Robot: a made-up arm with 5 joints.
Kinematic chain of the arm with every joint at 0, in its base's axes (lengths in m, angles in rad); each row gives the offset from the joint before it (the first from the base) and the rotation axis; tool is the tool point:
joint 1: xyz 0 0 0.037 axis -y
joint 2: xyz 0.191 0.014 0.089 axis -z
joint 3: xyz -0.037 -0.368 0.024 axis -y
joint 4: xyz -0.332 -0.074 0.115 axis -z
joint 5: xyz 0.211 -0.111 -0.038 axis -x
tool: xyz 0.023 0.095 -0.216
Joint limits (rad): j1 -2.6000..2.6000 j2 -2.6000..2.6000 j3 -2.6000..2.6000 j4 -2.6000..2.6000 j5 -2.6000..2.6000
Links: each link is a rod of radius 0.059 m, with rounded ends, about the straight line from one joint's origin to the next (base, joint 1, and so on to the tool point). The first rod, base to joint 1, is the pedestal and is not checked.
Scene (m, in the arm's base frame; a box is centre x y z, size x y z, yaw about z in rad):
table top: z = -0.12
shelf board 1: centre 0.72 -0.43 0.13 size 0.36 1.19 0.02 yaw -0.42
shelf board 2: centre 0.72 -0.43 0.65 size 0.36 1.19 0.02 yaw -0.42
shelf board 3: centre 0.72 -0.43 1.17 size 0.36 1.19 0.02 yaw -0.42
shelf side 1: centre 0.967 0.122 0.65 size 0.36 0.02 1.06 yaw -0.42
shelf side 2: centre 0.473 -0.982 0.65 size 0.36 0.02 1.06 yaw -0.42
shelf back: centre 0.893 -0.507 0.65 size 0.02 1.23 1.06 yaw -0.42
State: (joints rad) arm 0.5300 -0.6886 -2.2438 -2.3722 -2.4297
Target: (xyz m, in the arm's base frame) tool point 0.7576 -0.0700 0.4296
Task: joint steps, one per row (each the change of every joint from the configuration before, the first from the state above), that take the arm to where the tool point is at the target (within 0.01 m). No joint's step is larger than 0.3 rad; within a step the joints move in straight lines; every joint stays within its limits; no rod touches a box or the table.
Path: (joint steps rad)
1: -0.1726 0.1528 -0.0851 -0.1095 0.0743
2: -0.1727 0.1528 -0.0852 -0.1096 0.0743

